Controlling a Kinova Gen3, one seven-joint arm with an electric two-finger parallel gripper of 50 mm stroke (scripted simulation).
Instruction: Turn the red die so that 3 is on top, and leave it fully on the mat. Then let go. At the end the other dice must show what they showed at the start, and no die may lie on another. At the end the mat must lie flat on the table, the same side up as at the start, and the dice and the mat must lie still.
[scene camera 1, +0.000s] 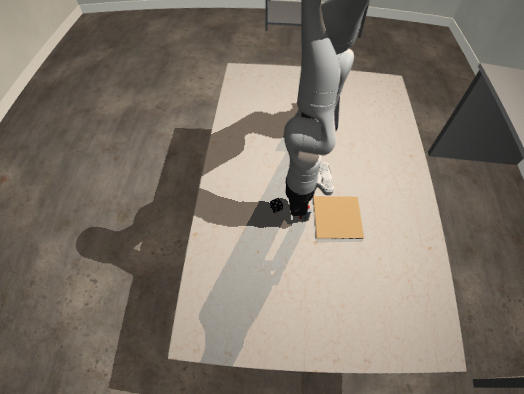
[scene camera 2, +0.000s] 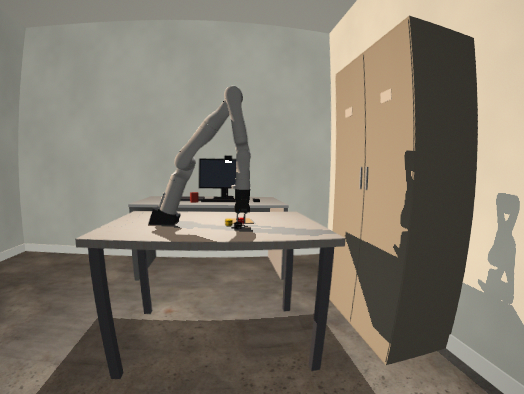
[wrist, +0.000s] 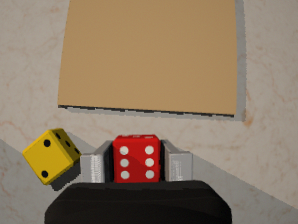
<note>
In view: the gripper (wrist: 137, 154), a red die (wrist: 136, 157), a tan mat (scene camera 1: 336, 217) and a yellow die (wrist: 53, 153).
The tan mat shows as well in the wrist view (wrist: 188, 63).
</note>
